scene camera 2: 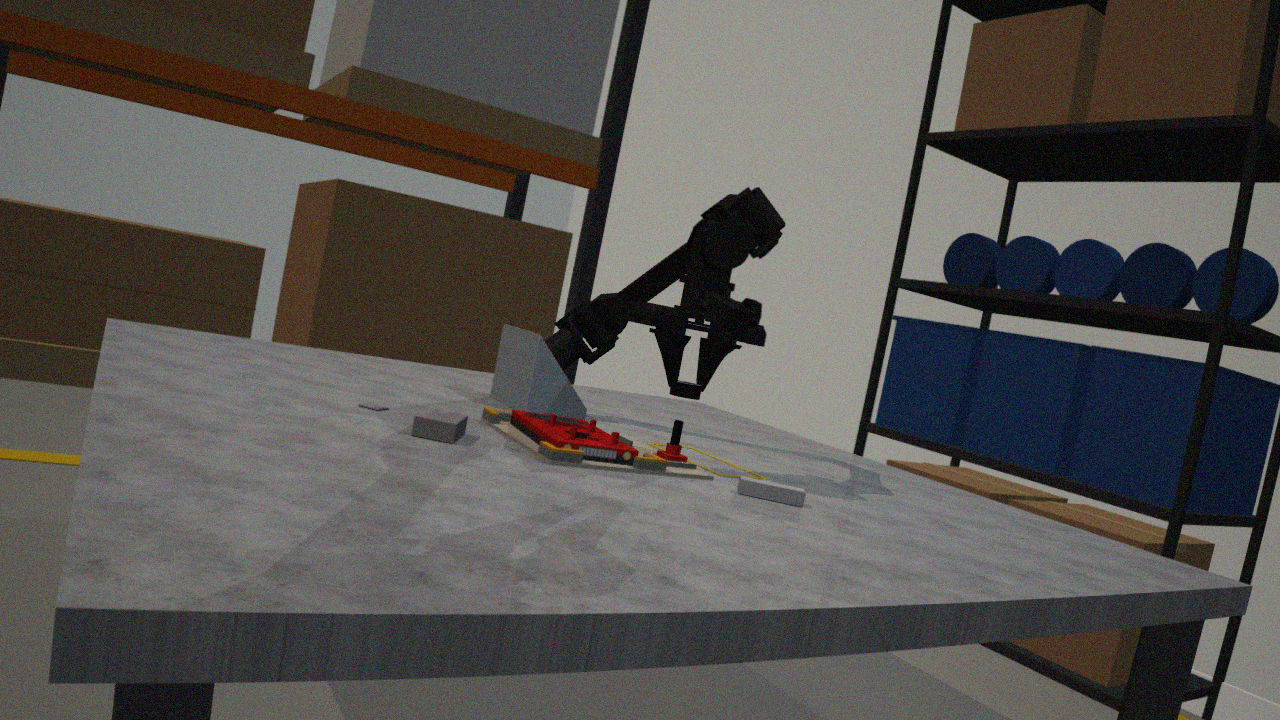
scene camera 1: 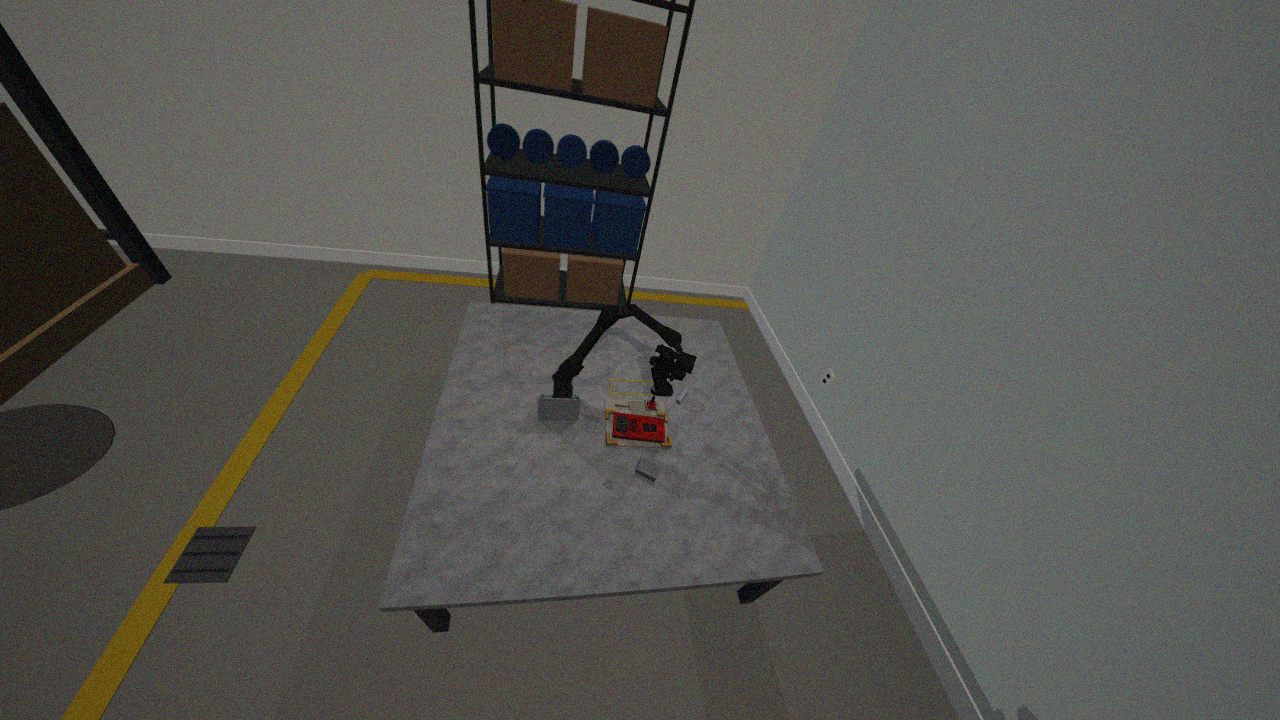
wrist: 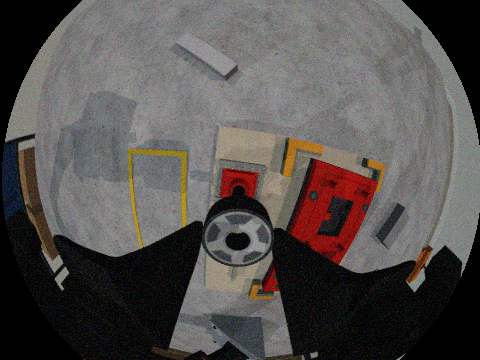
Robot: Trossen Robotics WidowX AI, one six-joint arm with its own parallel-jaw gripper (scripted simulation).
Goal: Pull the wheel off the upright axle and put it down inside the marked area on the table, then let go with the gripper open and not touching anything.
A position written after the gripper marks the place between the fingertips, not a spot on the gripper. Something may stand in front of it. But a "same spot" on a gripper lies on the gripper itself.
gripper: scene camera 2; scene camera 1; wrist 237, 232
same spot on gripper: point(scene camera 1: 660, 374) = point(scene camera 2: 681, 299)
